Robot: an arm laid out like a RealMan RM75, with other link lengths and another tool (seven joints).
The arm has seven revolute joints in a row. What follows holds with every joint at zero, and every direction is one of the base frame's.
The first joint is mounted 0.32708 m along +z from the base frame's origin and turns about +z.
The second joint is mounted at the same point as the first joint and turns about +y.
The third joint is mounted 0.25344 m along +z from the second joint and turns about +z.
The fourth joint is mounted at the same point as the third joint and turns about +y.
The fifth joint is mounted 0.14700 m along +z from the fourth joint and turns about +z.
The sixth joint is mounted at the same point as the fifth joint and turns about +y.
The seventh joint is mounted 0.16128 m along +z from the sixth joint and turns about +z.
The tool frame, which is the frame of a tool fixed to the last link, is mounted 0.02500 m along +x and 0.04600 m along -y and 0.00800 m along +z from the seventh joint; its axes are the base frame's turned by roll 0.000, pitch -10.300 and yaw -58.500 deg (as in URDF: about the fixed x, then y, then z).
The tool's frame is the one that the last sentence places.
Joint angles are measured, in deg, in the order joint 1, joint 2, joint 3, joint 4, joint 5, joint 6, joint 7. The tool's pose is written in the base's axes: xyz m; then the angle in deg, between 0 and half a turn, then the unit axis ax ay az. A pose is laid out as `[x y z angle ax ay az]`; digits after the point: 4 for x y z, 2 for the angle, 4 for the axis.
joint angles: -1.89, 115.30, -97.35, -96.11, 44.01, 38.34, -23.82
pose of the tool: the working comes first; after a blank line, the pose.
Where each joint sits with the arm in this pose, in the base's axes (m; each line is computed from the numbers above, not from the rounded line before):
joint 1: 0.0000 0.0000 0.3271
joint 2: 0.0000 0.0000 0.3271
joint 3: 0.2290 -0.0076 0.2188
joint 4: 0.2290 -0.0076 0.2188
joint 5: 0.2117 0.1381 0.2086
joint 6: 0.2117 0.1381 0.2086
joint 7: 0.2315 0.2609 0.1060
the tool: 0.2825 0.2713 0.1157

[0.2825 0.2713 0.1157 132.11 -0.9923 -0.1214 -0.0228]
